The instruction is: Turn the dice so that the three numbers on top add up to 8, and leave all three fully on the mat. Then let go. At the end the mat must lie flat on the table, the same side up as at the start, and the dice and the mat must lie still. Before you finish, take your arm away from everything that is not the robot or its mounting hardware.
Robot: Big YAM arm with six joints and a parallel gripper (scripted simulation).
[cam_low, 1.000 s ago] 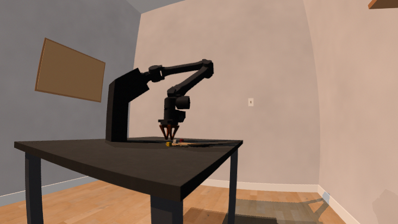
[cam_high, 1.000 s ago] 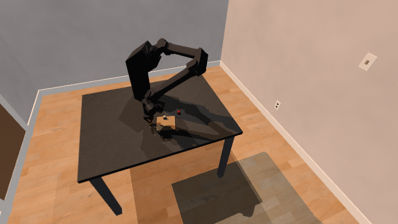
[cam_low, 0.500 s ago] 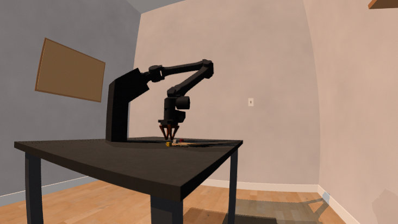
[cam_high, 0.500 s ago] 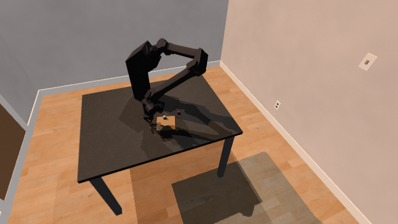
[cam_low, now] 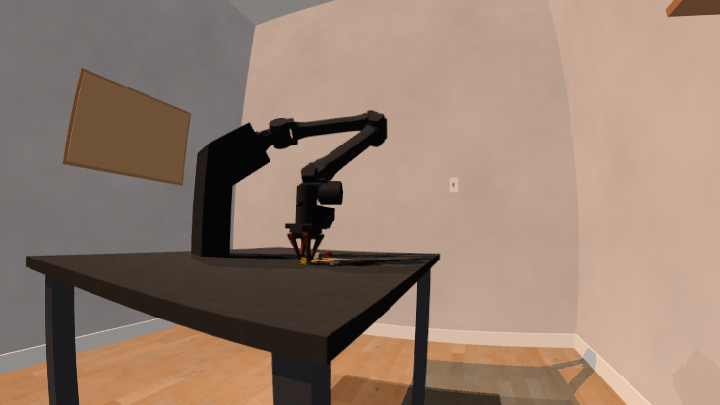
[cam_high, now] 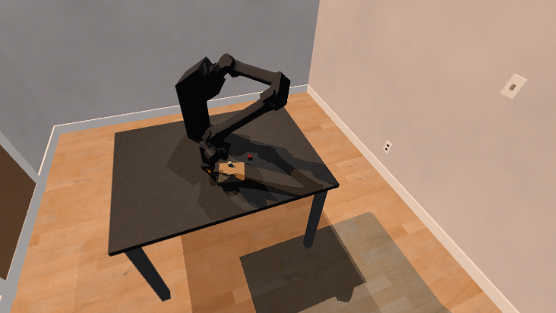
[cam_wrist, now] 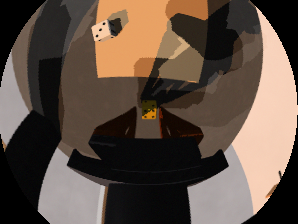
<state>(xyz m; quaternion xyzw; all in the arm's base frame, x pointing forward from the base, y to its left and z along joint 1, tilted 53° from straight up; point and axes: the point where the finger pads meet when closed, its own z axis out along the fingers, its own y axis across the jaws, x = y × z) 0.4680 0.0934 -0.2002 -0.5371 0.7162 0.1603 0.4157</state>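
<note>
The yellow die lies 10 mm below my hand. The rest, counted from my hand: tan mat 20 mm ahead, 120 mm to the left, 20 mm below; red die 70 mm behind, 230 mm to the left, 10 mm below; white die 40 mm behind, 110 mm to the left, 10 mm below.
</note>
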